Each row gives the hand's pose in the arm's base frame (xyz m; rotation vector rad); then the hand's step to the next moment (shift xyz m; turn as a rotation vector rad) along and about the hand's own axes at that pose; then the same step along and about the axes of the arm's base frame.
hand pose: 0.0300 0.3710 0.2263 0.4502 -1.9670 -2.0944
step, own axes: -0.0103 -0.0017 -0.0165 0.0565 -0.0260 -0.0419
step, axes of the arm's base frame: 0.0158 -0.0113 -0.0019 -0.0355 -0.0580 -0.0316
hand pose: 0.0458 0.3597 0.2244 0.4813 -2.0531 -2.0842
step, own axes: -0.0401 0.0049 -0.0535 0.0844 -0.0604 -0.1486
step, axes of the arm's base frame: 0.0555 -0.0364 0.0093 -0.0209 -0.1666 -0.0683
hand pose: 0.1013 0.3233 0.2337 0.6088 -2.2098 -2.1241
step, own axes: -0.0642 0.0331 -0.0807 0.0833 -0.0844 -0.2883
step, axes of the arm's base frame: 0.0729 -0.0589 0.0543 0.0251 -0.3001 -0.0806
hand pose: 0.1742 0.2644 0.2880 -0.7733 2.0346 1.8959
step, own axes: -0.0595 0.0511 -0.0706 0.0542 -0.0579 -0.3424
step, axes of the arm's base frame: 0.0336 -0.0563 0.0827 0.0440 -0.3468 -0.0366
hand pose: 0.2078 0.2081 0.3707 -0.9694 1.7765 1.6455
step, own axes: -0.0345 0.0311 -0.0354 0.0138 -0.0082 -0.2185
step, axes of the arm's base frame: -0.0006 -0.0297 0.0503 0.0179 -0.2181 0.0105
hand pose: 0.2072 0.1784 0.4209 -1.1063 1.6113 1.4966
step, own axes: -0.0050 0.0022 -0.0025 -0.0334 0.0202 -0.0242
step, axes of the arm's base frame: 0.0003 -0.0018 0.0057 -0.0025 -0.0196 0.0415
